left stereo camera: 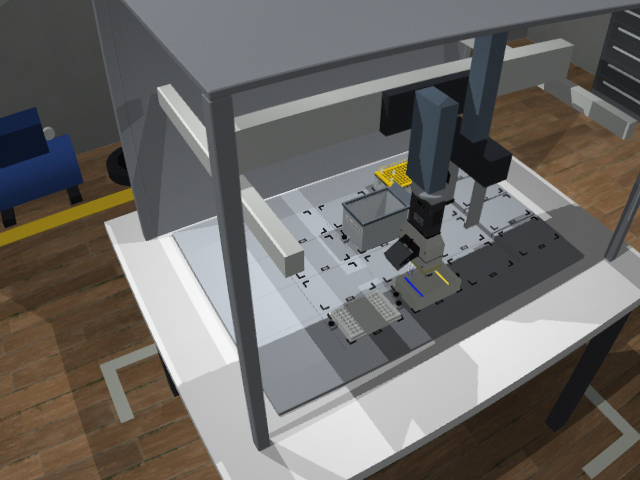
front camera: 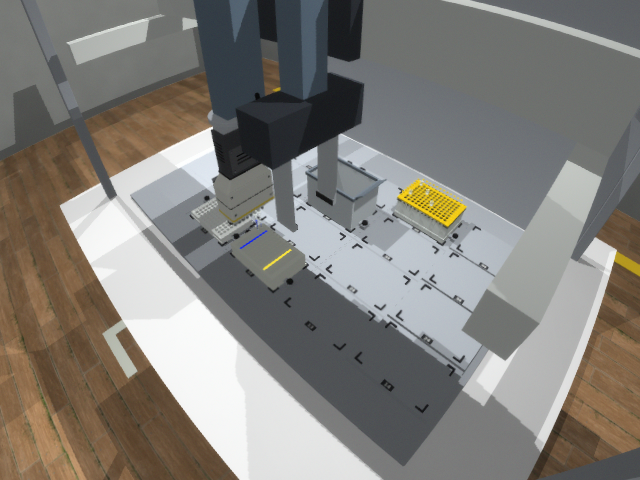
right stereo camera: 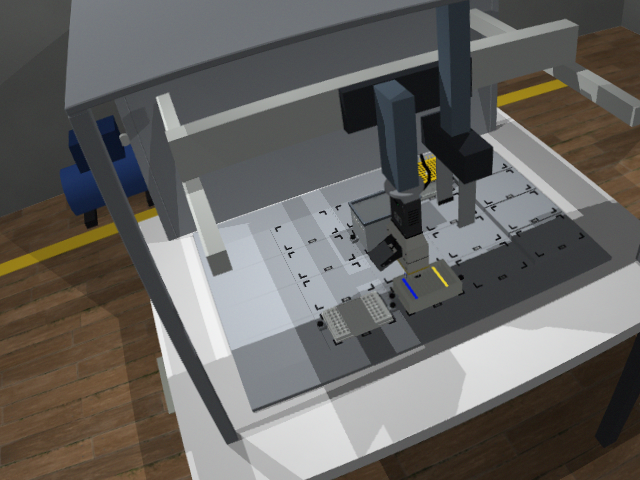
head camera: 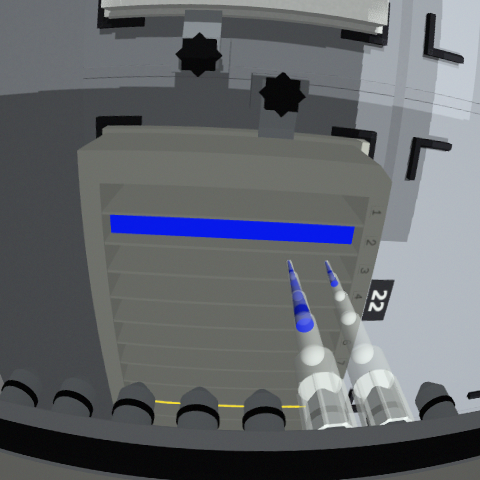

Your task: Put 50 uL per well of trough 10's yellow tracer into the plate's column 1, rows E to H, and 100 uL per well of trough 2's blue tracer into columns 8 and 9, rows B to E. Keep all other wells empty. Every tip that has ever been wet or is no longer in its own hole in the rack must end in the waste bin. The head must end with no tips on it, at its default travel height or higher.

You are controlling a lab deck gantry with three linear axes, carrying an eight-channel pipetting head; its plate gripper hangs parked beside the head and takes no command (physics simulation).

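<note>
The pipetting head [front camera: 242,193] [left stereo camera: 428,246] [right stereo camera: 415,253] is over the trough block [front camera: 276,279] [head camera: 90,185] [left stereo camera: 439,299] [right stereo camera: 435,301]. It carries two tips. In the head view the left tip [head camera: 301,310] holds a longer blue column than the right tip [head camera: 333,281]; their ends hang past blue trough 2 [head camera: 232,229] [front camera: 253,239]. Yellow trough 10 [front camera: 277,259] [left stereo camera: 441,277] [right stereo camera: 439,276] is partly hidden in the head view. The plate [left stereo camera: 364,314] [right stereo camera: 356,317] shows no colour in its visible wells. The parked gripper [front camera: 306,213] has its paddles apart, with nothing between.
The grey waste bin [front camera: 336,209] [left stereo camera: 374,232] stands behind the trough block. The yellow tip rack [front camera: 434,204] [left stereo camera: 393,174] [right stereo camera: 428,170] stands at the back, with several pale tips in it. Black clamp knobs [head camera: 199,54] [head camera: 282,95] lie between plate and trough block.
</note>
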